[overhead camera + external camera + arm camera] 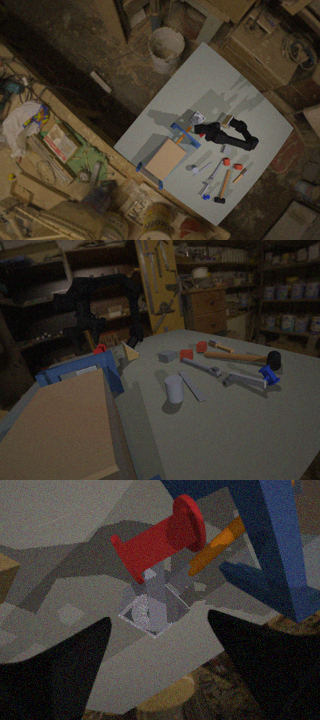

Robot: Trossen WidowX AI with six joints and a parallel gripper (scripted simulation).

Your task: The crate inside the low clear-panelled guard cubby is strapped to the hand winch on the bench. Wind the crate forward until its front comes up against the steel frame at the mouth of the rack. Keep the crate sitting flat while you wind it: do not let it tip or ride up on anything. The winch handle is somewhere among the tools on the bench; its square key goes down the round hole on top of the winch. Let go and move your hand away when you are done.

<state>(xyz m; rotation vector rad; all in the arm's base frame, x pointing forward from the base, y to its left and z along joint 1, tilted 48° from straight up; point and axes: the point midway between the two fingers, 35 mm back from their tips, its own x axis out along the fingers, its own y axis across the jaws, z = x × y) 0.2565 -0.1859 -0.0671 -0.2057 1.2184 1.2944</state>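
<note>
My gripper tip is 50 mm above the red-knobbed handle, 10 mm to the right of it and 10 mm short of it. The rest, counted from my gripper tip: grey winch 140 mm below, 60 mm to the right, 40 mm behind; then blue steel frame 130 mm ahead, 60 mm below, 30 mm to the right; then red knob 50 mm to the left, 30 mm below, 30 mm ahead.
</note>
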